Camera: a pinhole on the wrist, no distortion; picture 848 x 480 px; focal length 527.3 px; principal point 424.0 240.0 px. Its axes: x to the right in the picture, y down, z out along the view. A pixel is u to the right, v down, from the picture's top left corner.
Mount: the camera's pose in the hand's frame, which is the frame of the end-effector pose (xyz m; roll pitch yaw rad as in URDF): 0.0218 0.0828 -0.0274 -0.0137 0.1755 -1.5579
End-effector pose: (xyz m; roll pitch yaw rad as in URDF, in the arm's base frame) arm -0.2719 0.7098 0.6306 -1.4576 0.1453 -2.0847
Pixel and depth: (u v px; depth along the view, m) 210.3 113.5 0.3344
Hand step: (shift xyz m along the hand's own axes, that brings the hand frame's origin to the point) -0.0548 0.1567 0.3266
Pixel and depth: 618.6 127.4 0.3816
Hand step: -0.0518 -0.1236 0.3248
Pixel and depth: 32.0 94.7 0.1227
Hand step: -0.0112 0.1507 0.1098
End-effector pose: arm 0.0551 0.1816 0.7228 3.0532 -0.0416 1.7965
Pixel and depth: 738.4 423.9 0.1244
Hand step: 0.0681 -0.0113 0.0815
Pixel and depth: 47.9 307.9 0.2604
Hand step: 0.0571 0.2208 0.2610
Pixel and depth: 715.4 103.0 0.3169
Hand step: -0.0532 -0.1461 0.2551
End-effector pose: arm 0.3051 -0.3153 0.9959 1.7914 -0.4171 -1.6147
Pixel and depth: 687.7 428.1 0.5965
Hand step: 0.2478 -0.3117 0.5049
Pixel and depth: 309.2 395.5 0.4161
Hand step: 0.1500 0.1013 0.3964
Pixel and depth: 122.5 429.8 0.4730
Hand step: 0.1961 0.2692 0.4832
